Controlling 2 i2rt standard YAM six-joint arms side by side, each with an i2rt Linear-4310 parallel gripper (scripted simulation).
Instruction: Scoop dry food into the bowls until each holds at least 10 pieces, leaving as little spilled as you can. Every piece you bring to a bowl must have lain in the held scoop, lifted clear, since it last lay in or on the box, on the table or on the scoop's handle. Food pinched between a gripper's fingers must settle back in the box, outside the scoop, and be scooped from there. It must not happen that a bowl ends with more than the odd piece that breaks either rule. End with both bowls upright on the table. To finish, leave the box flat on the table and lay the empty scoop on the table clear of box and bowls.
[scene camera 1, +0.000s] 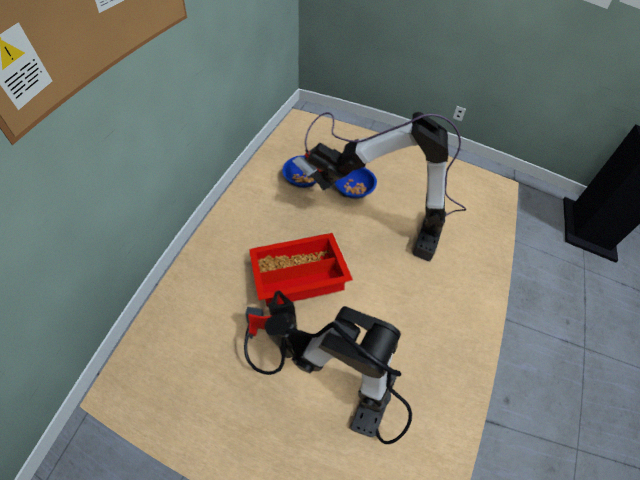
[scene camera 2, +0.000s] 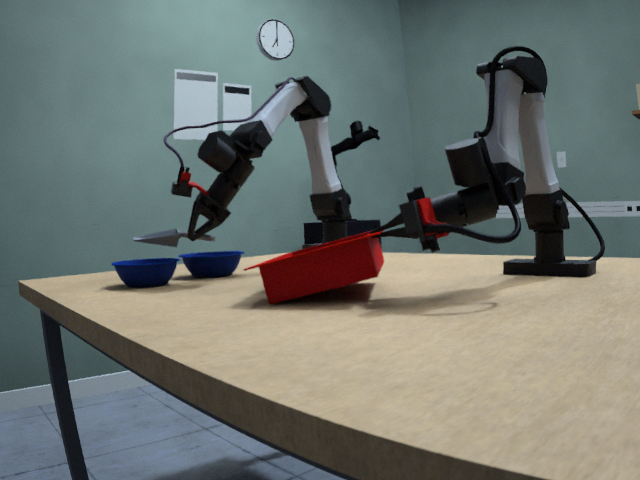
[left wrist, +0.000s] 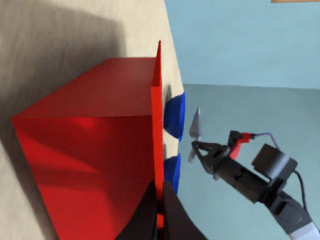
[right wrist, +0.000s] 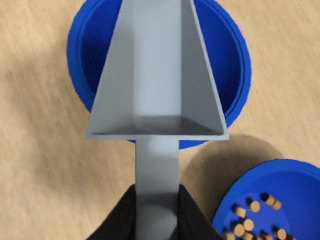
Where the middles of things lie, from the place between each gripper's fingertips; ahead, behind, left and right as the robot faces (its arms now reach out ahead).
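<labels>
Measured from my right hand (scene camera 2: 189, 238): grey scoop (right wrist: 157, 87) 20 mm to the right and 40 mm ahead; red box (scene camera 2: 345, 261) 340 mm to the left, 70 mm behind and 40 mm below.
My left hand is 10 mm past the red box, 120 mm to the left of it and 40 mm above it. The grey scoop is 100 mm ahead of my left hand and 480 mm to the right of it.
</labels>
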